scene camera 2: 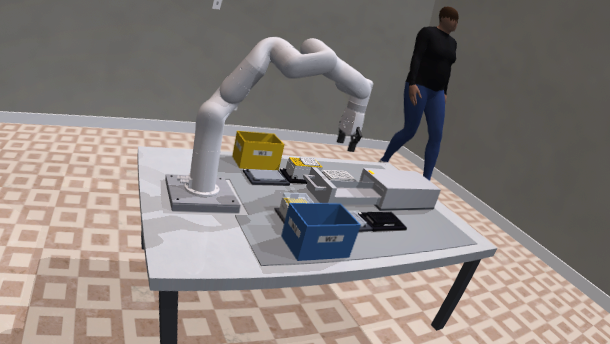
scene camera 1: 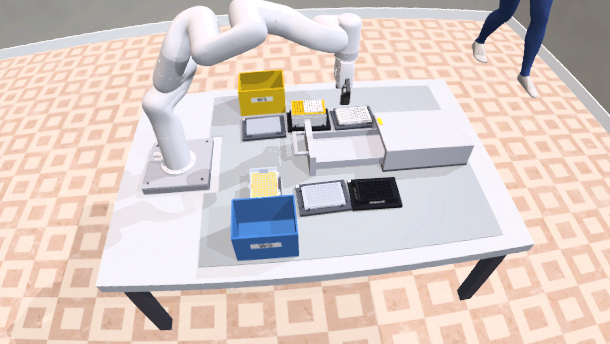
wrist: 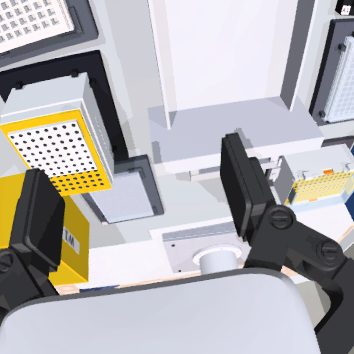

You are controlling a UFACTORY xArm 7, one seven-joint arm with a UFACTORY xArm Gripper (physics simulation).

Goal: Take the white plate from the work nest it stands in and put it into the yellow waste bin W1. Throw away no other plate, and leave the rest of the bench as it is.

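Frame: origin at the arm's base, x ahead, y left, z up, level; millimetres.
Where they show: gripper, fingertip midpoint: (scene camera 2: 345, 147) (scene camera 1: 342, 96) (wrist: 134, 168); arm's base, link origin: (scene camera 2: 201, 189) (scene camera 1: 178, 162) (wrist: 216, 253).
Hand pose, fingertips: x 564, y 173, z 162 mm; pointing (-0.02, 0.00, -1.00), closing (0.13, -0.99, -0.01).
Each offset is from my fingertips to the top centre of the thing. "spot": to the spot under its first point.
A white plate with a grid of wells @[spot: dx +57, dy +92, dz -165 mm] (scene camera 1: 353, 116) (scene camera 2: 338, 175) (wrist: 27, 22) sits in a dark grey nest @[spot: dx +4, dy +38, dz -176 mm] (wrist: 86, 22) at the back of the bench; the top left of the wrist view cuts it off. My gripper (scene camera 1: 345, 96) (scene camera 2: 347, 142) (wrist: 134, 168) is open and empty, high above the back of the bench near this plate. The yellow bin W1 @[dx -305, dy +188, dz -68 mm] (scene camera 1: 262, 108) (scene camera 2: 256, 161) (wrist: 77, 259) stands at the back left, partly behind my left finger in the wrist view. A paler, translucent plate @[dx -60, dy -294, dz -161 mm] (scene camera 1: 322, 195) (wrist: 345, 87) sits in a front nest.
A tall yellow-and-white tip rack @[dx -117, dy +82, dz -111 mm] (scene camera 1: 308, 111) (scene camera 2: 303, 165) (wrist: 60, 150) stands between W1 and the white plate. An open drawer @[spot: dx +14, dy -167, dz -151 mm] (scene camera 1: 345, 162) extends from the grey cabinet @[spot: dx +285, dy -126, dz -86 mm] (scene camera 1: 425, 142). Blue bin W2 @[dx -224, dy -451, dz -68 mm] (scene camera 1: 265, 250), a yellow-topped box @[dx -243, dy -294, dz -110 mm] (scene camera 1: 264, 184) and a black plate @[dx +107, dy -273, dz -161 mm] (scene camera 1: 375, 190) are in front.
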